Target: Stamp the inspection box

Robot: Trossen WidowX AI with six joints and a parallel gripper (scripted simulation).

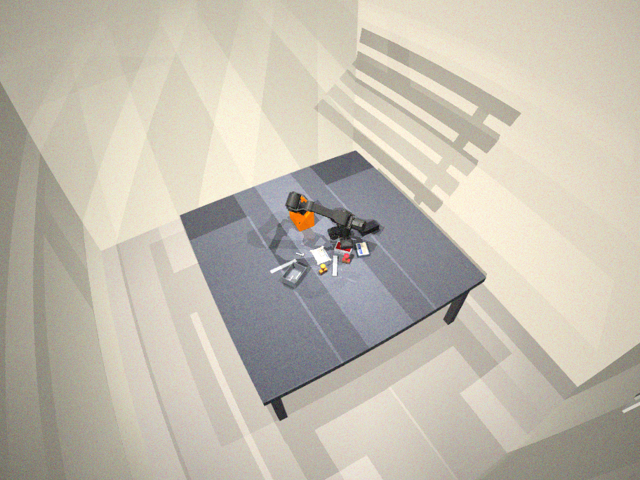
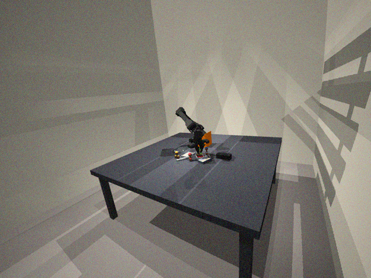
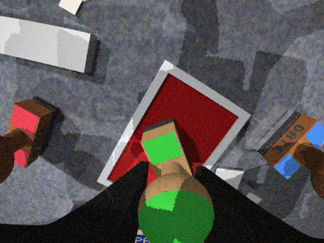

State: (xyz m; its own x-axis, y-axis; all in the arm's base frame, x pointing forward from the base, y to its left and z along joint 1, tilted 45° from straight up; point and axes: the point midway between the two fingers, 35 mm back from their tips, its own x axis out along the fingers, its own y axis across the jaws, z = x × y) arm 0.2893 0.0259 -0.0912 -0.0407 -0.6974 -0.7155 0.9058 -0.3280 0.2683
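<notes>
My gripper tip is right at the green-topped PASS stamp. Also, from my gripper tip: blue-topped stamp 80 mm behind, 30 mm to the left, 20 mm below; red-topped stamp 80 mm ahead, 40 mm to the right, 20 mm below; red ink pad 30 mm below.
</notes>
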